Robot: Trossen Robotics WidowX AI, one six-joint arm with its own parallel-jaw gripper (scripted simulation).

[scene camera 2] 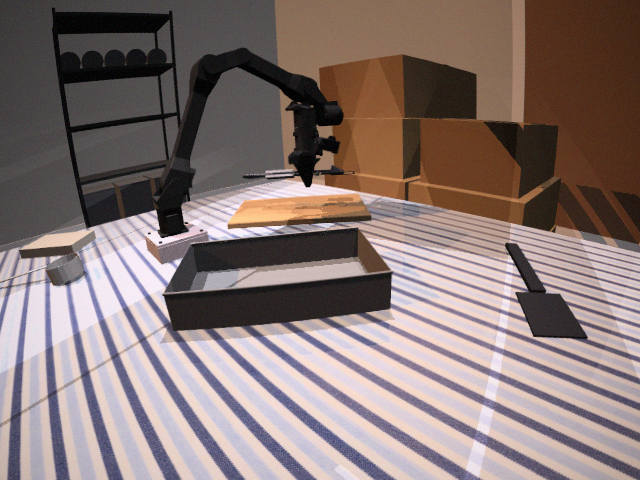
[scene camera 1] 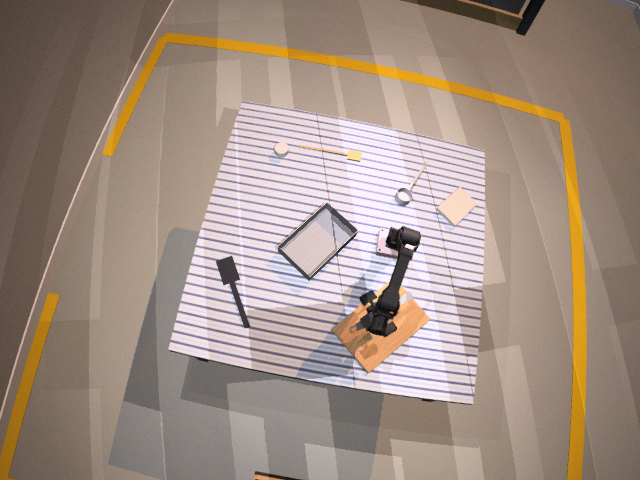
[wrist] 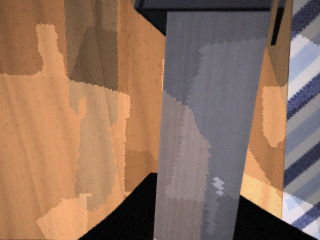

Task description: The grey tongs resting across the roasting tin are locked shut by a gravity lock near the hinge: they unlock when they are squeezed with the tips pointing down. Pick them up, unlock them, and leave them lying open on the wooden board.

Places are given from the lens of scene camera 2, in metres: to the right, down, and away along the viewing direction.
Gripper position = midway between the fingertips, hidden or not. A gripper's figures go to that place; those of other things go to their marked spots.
my gripper (scene camera 2: 308,186): -0.03, -0.14, 0.90
pale flat block (scene camera 2: 61,244): -0.67, 0.01, 0.73
black spatula (scene camera 2: 548,315): 0.32, 0.10, 0.40
The marked spots on the pale flat block and the black spatula are 1.04 m apart.
